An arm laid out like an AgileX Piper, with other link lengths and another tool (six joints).
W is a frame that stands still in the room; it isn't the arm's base.
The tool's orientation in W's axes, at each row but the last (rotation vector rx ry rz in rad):
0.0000, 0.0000, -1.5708
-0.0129, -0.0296, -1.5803
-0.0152, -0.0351, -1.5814
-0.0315, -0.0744, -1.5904
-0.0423, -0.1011, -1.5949
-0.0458, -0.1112, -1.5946
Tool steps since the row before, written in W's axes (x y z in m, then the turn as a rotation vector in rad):
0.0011, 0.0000, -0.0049, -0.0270, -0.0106, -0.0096
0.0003, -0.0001, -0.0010, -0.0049, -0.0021, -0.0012
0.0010, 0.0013, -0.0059, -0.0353, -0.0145, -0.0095
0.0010, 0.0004, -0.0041, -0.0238, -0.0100, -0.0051
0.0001, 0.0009, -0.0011, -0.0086, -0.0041, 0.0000
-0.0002, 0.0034, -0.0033, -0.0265, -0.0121, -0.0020
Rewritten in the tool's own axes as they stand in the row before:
0.0000, 0.0011, -0.0049, 0.0106, -0.0270, -0.0096
0.0001, 0.0003, -0.0010, 0.0021, -0.0049, -0.0012
-0.0015, 0.0009, -0.0059, 0.0146, -0.0353, -0.0095
-0.0007, 0.0009, -0.0041, 0.0101, -0.0237, -0.0051
-0.0010, 0.0000, -0.0010, 0.0043, -0.0085, -0.0001
-0.0037, -0.0004, -0.0029, 0.0126, -0.0263, -0.0021

